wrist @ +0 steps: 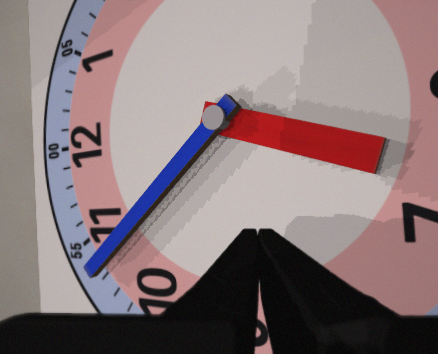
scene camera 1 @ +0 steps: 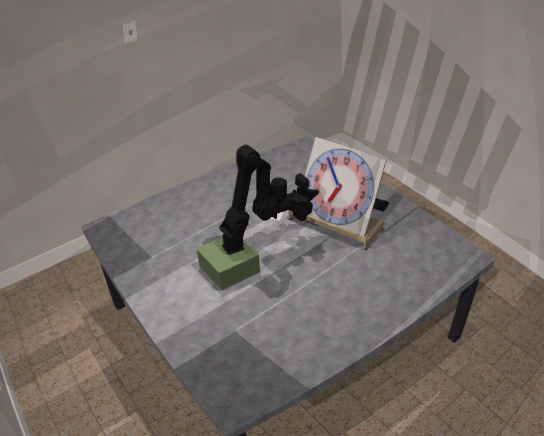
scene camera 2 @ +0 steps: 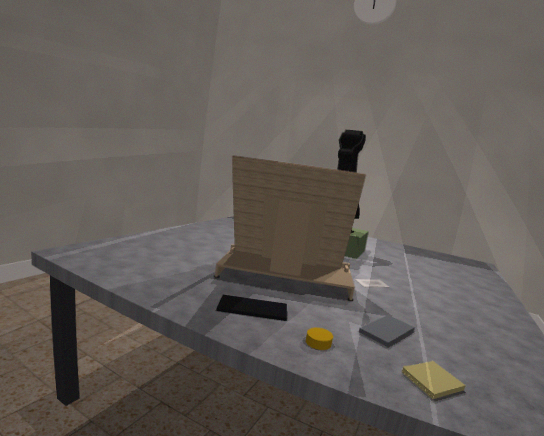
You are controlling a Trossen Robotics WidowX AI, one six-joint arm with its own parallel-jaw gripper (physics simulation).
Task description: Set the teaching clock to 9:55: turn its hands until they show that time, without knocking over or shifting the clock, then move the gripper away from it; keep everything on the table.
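Frame: origin at the arm's base, x ahead, y left, z up, level; centimetres.
Where they show: gripper, fingertip midpoint: (wrist: 256,242) (scene camera 1: 318,191); arm's base at its link origin: (scene camera 1: 233,247).
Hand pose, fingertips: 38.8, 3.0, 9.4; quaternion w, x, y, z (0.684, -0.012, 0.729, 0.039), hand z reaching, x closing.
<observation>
Each offset is from my fingertips to the top centre of the thing, as dx, dy, dz. "spot": to the spot under its first point. Level surfaces: height alone.
The teaching clock (scene camera 1: 353,196) (scene camera 2: 250,210) stands upright on its wooden base. Its blue minute hand (scene camera 1: 332,171) (wrist: 155,192) points just past the 55 mark on the 10 side, around 54. Its red hour hand {+6.7, -1.4, +1.9} (scene camera 1: 333,194) (wrist: 305,140) points between 6 and 7, nearer 7. My gripper (scene camera 1: 316,193) (wrist: 256,242) is shut and empty, in front of the dial's left part. In the wrist view its fingertips appear between the two hands, apart from both in the picture. Whether they touch the dial cannot be told. The clock hides the gripper in scene camera 2.
The arm stands on a green block (scene camera 1: 229,264) (scene camera 2: 357,243) on the grey table {dz -18.1} (scene camera 1: 320,350) (scene camera 2: 125,270). Behind the clock lie a black slab {+30.0, +3.5, -17.3} (scene camera 1: 381,204) (scene camera 2: 252,307), a yellow-orange disc {+32.2, +20.8, -16.2} (scene camera 2: 319,338), a grey square {spot: +18.6, +30.7, -17.1} (scene camera 2: 387,330) and a yellow pad {+30.0, +41.9, -17.0} (scene camera 2: 433,380). A white card {-11.9, +18.3, -18.0} (scene camera 2: 372,283) lies beside the clock.
</observation>
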